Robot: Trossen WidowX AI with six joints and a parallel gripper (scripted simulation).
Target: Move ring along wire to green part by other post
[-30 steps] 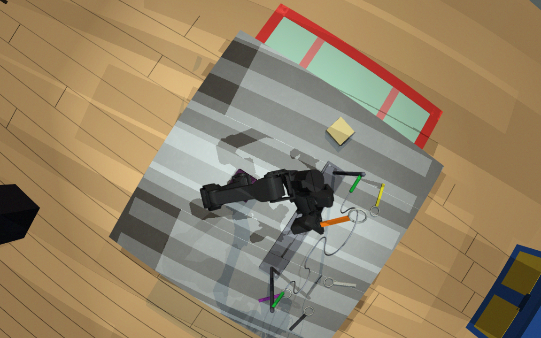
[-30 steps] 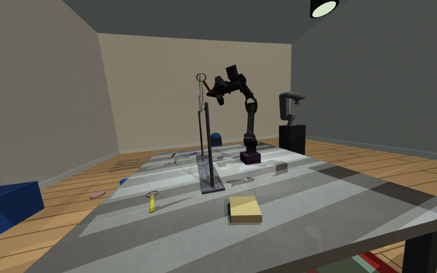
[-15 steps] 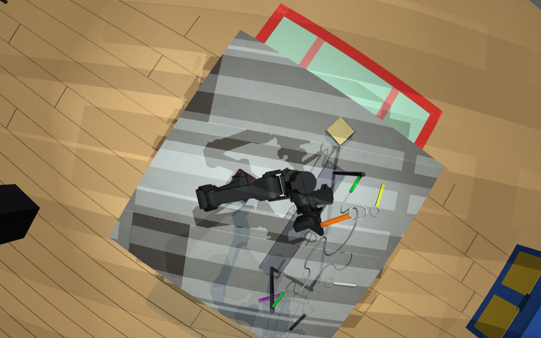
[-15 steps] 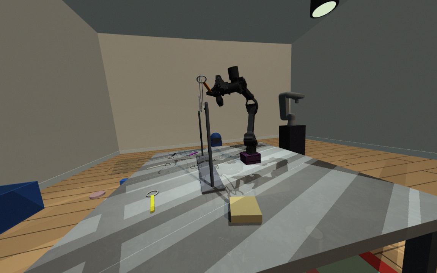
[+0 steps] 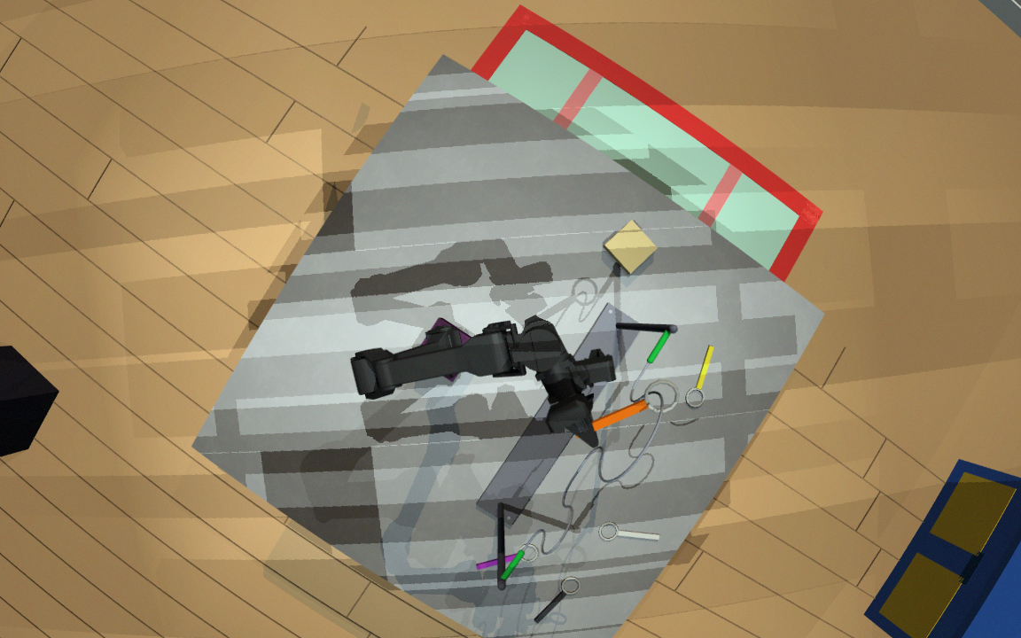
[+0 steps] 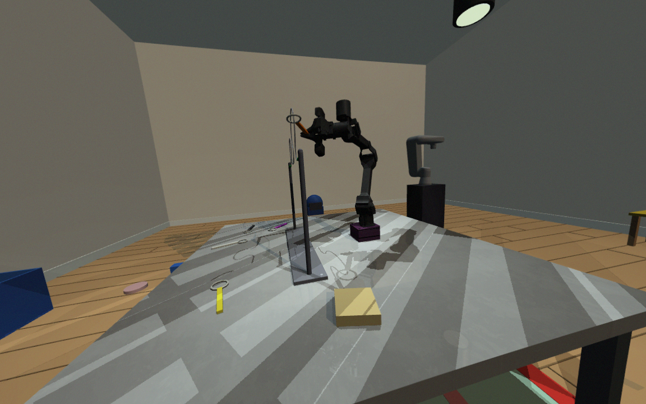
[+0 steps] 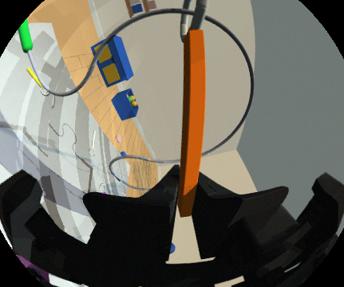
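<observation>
The ring with orange handle is 80 mm to the left of my gripper tip, 20 mm above it and 10 mm ahead of it. The rest, counted from my gripper tip: yellow-handled ring: 500 mm below, 300 mm ahead, 250 mm to the left; then purple-handled ring: 500 mm below, 430 mm to the right, 170 mm ahead; then tan block: 500 mm below, 420 mm to the left, 70 mm behind.
</observation>
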